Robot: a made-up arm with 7 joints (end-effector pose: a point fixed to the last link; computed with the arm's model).
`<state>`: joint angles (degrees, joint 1 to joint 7).
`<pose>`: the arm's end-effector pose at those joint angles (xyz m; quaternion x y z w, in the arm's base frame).
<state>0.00 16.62 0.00 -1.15 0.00 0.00 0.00</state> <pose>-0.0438 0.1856 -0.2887 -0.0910 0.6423 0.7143 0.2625</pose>
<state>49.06 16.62 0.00 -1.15 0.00 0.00 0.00</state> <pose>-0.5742 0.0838 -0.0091 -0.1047 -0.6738 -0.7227 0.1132</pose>
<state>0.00 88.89 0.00 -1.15 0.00 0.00 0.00</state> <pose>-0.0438 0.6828 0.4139 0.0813 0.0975 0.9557 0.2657</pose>
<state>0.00 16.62 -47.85 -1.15 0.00 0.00 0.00</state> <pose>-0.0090 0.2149 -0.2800 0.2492 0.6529 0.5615 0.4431</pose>
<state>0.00 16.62 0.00 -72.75 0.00 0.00 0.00</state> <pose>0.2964 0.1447 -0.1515 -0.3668 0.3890 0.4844 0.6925</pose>
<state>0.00 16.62 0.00 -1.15 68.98 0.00 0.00</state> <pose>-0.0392 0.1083 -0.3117 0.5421 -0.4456 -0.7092 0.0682</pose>
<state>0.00 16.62 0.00 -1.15 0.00 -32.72 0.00</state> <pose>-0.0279 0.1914 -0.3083 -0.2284 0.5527 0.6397 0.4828</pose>
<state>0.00 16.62 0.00 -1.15 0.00 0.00 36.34</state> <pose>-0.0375 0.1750 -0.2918 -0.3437 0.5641 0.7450 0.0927</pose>
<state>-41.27 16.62 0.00 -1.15 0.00 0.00 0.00</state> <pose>0.4528 0.1373 -0.1560 -0.2443 0.5251 0.6067 0.5445</pose>
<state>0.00 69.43 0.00 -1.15 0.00 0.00 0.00</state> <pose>-0.0438 0.6447 0.1702 0.0352 0.2576 0.9254 0.2756</pose>
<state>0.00 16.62 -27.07 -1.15 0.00 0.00 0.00</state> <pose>-0.0272 0.2057 -0.2827 0.1034 0.6624 0.6417 0.3725</pose>
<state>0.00 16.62 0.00 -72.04 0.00 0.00 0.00</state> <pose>0.2943 0.1456 -0.1547 -0.3646 0.3924 0.4878 0.6893</pose>
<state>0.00 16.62 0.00 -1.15 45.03 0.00 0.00</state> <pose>-0.0521 0.1339 -0.3043 -0.3999 0.5367 0.7413 0.0501</pose>
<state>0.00 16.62 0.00 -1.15 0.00 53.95 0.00</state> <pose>-0.0399 0.1738 -0.2491 -0.1460 -0.6747 -0.7102 0.1379</pose>
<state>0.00 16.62 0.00 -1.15 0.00 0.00 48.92</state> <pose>-0.0339 0.1725 -0.2925 -0.4244 0.5234 0.7383 0.0309</pose>
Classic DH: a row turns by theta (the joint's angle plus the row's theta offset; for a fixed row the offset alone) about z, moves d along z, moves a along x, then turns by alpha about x. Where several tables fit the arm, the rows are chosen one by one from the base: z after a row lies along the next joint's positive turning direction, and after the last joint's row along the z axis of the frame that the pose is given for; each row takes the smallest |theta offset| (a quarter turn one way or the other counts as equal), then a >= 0, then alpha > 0; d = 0 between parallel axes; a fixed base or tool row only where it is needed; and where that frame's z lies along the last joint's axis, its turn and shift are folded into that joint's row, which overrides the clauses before.
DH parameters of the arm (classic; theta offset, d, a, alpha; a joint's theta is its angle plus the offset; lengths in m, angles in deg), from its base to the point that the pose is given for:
base (fixed): 0 0.4205 0.017 -70
joint 1: 90 -0.0501 0.0003 90
joint 2: 70 -0.009 0.001 -90
joint 3: -90 -0.422 0.019 -90
joint 4: 0 -0.013 -0.016 90
joint 5: 0 -0.29 -0.018 -90
joint 6: 0 0.041 -0.023 90
joint 7: -11.91 -0.017 -0.0187 -97.38
tool (fixed): 149.42 -0.0081 0 0

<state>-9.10 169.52 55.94 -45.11 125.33 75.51 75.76</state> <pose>0.0720 -0.0753 1.0535 -0.7254 0.5275 0.1680 0.4090</pose>
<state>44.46 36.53 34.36 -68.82 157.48 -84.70 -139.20</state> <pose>-0.1500 0.3895 -0.0236 0.1113 -0.0636 -0.9587 0.2537</pose>
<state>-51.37 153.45 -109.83 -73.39 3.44 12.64 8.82</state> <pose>-0.1992 0.5039 0.6681 0.3926 0.1955 0.8695 0.2271</pose>
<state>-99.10 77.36 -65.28 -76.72 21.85 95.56 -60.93</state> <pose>0.4656 0.2080 0.7030 0.4104 0.1205 0.7983 0.4241</pose>
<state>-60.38 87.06 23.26 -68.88 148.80 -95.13 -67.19</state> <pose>0.3087 0.4209 0.7573 0.9192 0.3899 -0.0521 0.0186</pose>
